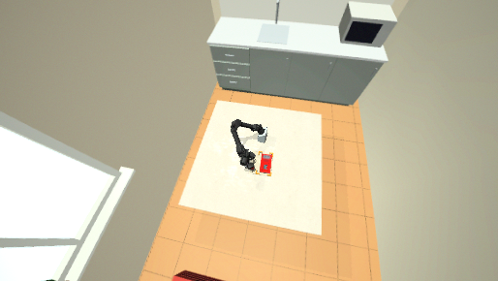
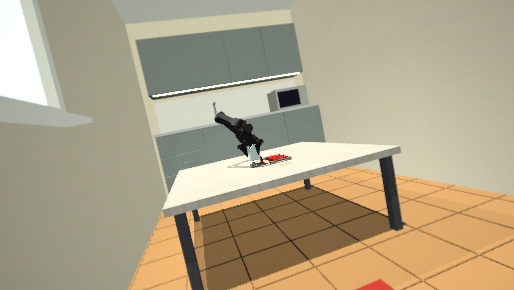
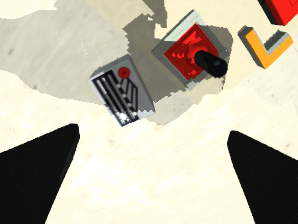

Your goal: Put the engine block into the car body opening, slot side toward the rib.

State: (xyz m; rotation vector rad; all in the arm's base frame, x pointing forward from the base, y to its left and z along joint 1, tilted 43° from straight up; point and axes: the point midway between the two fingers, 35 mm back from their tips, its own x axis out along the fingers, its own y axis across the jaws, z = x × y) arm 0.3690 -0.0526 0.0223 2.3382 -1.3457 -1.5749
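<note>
Now: the engine block 60 mm below my gripper tip, 20 mm to the right of it and 20 mm behind it.
</note>
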